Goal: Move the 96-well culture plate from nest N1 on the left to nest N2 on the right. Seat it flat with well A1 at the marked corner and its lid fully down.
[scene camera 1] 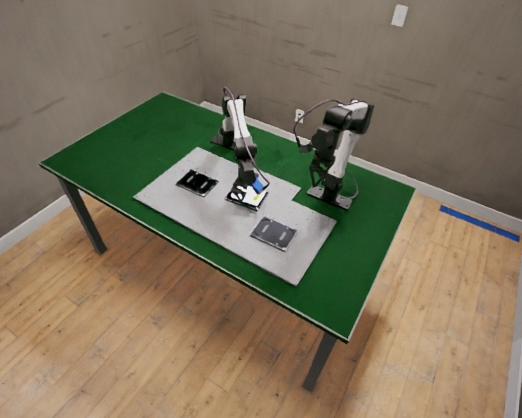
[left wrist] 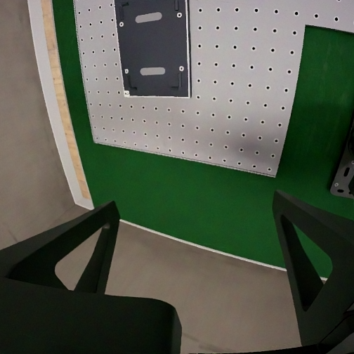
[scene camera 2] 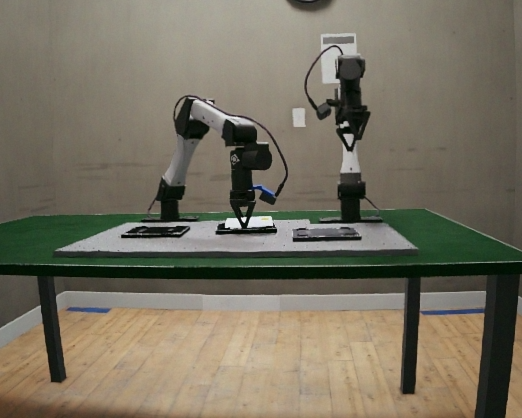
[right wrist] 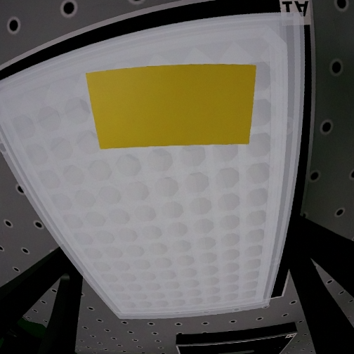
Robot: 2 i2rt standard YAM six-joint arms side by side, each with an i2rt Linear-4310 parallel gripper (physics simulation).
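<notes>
The lidded 96-well plate [scene camera 1: 254, 195] [scene camera 2: 255, 221] [right wrist: 170, 200], white with a yellow label, lies in the middle black nest [scene camera 2: 270, 230] [right wrist: 306, 85]. The nest's A1 mark [right wrist: 296, 10] is at the label end, top right in the right wrist view. The lid looks level. My right gripper [scene camera 1: 244, 192] [scene camera 2: 244, 226] [right wrist: 173, 238] is open, lowered astride the plate's narrow width near the end away from the label; the left fingertip is partly hidden by the plate. A dark grey nest [scene camera 1: 273, 233] [scene camera 2: 325, 233] [left wrist: 155, 46] is empty at the right. My left gripper [scene camera 2: 351, 144] [left wrist: 192, 204] is open and empty, high up.
Another black nest [scene camera 1: 197, 183] [scene camera 2: 155, 231] [right wrist: 235, 342] is empty at the left. All three nests lie on the perforated grey board [scene camera 1: 215, 210] [scene camera 2: 225, 248] [left wrist: 240, 105], which rests on the green table [scene camera 1: 115, 135] [left wrist: 200, 200]. Both arm bases stand behind the board.
</notes>
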